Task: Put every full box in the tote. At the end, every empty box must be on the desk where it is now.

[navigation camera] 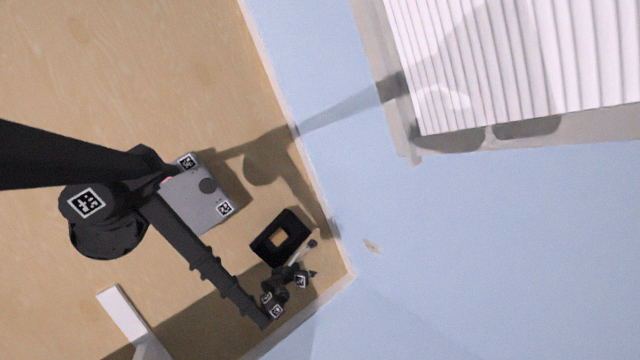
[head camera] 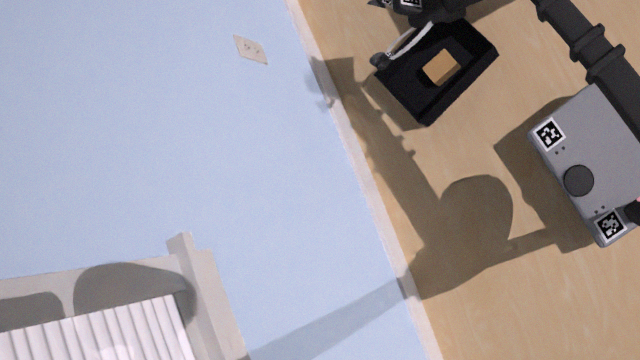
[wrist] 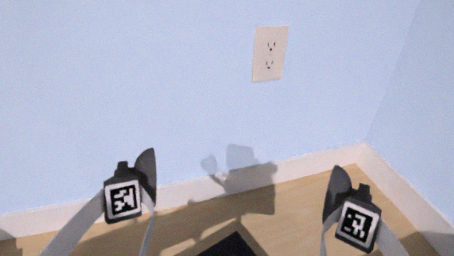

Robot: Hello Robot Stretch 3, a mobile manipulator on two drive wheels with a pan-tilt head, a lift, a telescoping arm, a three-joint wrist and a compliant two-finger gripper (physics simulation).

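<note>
The black tote (head camera: 461,90) (navigation camera: 295,223) (wrist: 234,246) stands on the floor near the wall. A brown box (head camera: 440,67) (navigation camera: 279,237) lies inside it; whether this box is full cannot be seen. My gripper (head camera: 378,31) (navigation camera: 312,259) (wrist: 240,177) is open, with its fingers wide apart and no box between them. In the head camera view it is at the tote's upper left side, partly cut off by the top edge. In the wrist view a dark corner of the tote shows low between the fingers. The desk and any boxes on it cannot be made out.
The walls meet at a corner beyond the gripper. A wall outlet (head camera: 250,49) (navigation camera: 371,246) (wrist: 270,54) is above the baseboard. My grey base (head camera: 600,140) (navigation camera: 185,200) is near the tote. A white slab (navigation camera: 120,310) stands lower left in the navigation view. A slatted blind (head camera: 115,330) (navigation camera: 500,65) is on the wall.
</note>
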